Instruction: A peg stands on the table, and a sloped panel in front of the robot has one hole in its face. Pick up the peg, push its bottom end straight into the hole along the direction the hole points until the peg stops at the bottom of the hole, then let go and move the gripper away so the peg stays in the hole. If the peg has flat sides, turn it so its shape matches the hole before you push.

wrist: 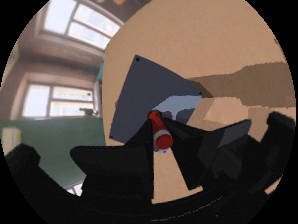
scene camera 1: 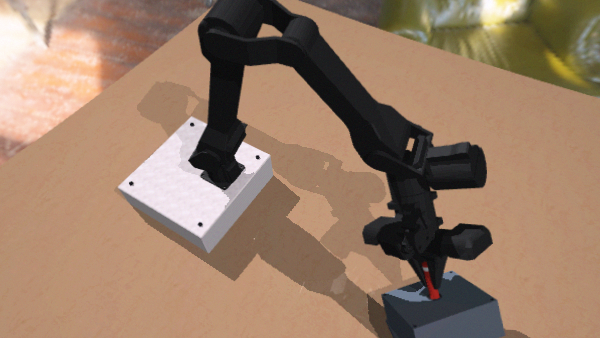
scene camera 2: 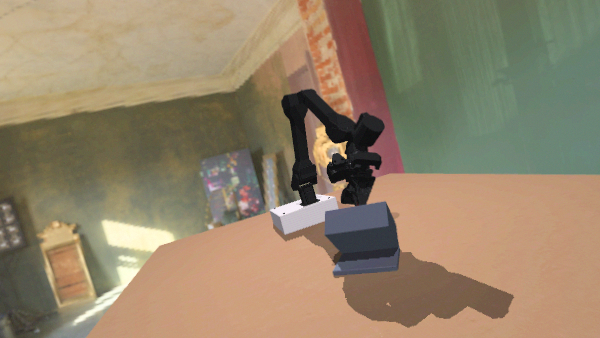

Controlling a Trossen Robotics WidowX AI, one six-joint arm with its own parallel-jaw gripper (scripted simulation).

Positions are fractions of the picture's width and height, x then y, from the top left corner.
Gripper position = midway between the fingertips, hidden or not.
Note:
In view: the gripper (scene camera 1: 0.72,0.85) and a grey panel block (scene camera 2: 0.61,0.67).
The gripper is seen too in the wrist view (wrist: 0.53,0.54) and in scene camera 2 (scene camera 2: 0.60,0.63). The grey panel block also shows in the wrist view (wrist: 0.50,0.38).

